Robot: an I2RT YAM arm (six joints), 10 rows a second.
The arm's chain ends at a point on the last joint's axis. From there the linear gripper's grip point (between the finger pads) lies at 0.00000 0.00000 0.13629 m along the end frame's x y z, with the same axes.
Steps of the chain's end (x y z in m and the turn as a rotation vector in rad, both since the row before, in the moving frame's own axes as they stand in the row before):
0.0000, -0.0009, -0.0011, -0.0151, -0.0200, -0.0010
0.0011, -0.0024, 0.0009, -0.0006, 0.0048, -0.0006
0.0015, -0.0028, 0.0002, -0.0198, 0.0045, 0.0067
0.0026, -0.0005, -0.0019, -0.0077, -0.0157, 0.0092
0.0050, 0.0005, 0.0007, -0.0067, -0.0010, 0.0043
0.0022, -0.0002, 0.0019, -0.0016, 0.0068, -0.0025
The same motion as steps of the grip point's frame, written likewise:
-0.0027, 0.0012, -0.0011, -0.0151, -0.0200, -0.0010
0.0018, -0.0023, 0.0009, -0.0006, 0.0048, -0.0006
0.0021, -0.0001, 0.0002, -0.0198, 0.0045, 0.0067
0.0005, 0.0005, -0.0019, -0.0077, -0.0157, 0.0092
0.0049, 0.0014, 0.0007, -0.0067, -0.0010, 0.0043
0.0031, 0.0000, 0.0019, -0.0016, 0.0068, -0.0025

